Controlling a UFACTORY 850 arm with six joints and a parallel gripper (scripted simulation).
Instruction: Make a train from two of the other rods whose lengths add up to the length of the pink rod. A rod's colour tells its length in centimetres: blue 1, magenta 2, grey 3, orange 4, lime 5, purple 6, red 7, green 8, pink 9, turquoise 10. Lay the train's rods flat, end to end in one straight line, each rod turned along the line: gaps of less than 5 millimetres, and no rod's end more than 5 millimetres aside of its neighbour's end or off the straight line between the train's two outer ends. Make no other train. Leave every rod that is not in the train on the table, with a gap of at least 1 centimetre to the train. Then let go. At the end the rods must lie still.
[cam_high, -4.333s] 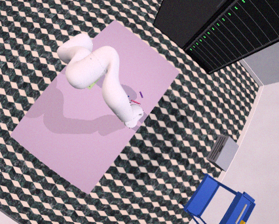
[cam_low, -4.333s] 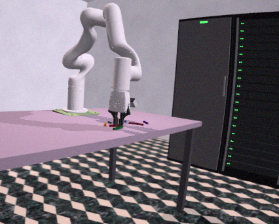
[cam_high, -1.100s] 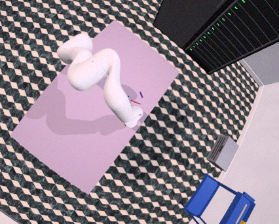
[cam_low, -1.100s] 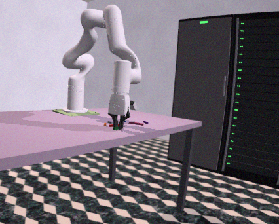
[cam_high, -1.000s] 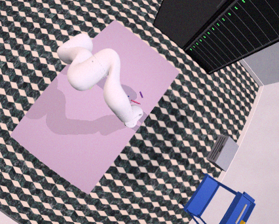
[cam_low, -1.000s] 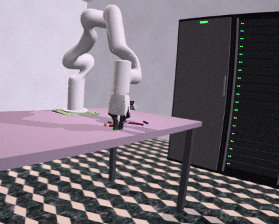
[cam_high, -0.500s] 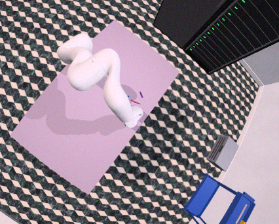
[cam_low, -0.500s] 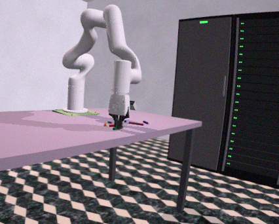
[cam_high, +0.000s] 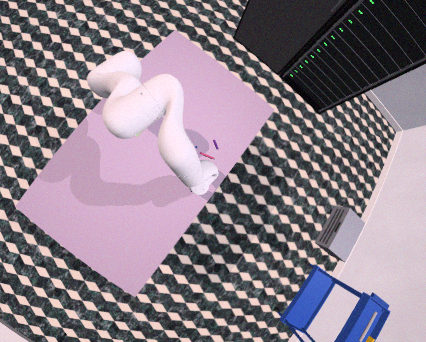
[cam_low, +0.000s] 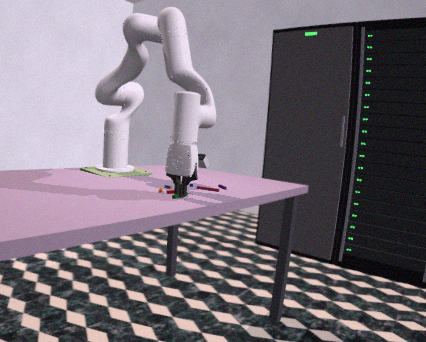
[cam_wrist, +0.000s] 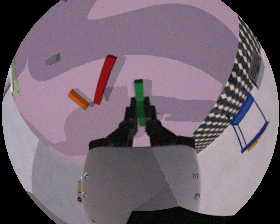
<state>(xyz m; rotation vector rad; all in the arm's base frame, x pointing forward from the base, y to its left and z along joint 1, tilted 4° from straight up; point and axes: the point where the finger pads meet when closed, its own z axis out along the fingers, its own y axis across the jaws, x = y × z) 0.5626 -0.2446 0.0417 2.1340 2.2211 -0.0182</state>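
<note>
The small blue rod is 210 mm to the left of my hand, 90 mm behind it and 20 mm below it. Round my hand: red rod 50 mm behind, 40 mm to the left, 20 mm below; then short orange rod 100 mm behind, 20 mm to the left, 20 mm below; then green rod 20 mm below.
</note>
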